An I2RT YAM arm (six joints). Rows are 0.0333 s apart.
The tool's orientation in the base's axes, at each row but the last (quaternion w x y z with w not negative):
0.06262, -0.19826, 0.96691, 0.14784
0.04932, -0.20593, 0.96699, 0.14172
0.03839, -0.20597, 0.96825, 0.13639
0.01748, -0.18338, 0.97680, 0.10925
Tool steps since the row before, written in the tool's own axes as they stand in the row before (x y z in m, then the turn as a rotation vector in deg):
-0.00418, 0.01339, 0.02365, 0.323, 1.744, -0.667
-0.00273, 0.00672, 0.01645, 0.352, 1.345, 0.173
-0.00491, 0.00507, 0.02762, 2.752, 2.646, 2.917
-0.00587, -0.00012, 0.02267, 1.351, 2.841, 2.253
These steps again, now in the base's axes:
-0.00009, 0.02063, -0.01818, -1.038, 1.206, 1.030
0.00032, 0.01177, -0.01358, -0.869, 1.093, 0.122
0.00291, 0.01409, -0.02461, -3.541, 2.071, -2.502
0.00538, 0.00696, -0.02170, -2.301, 2.599, -1.710

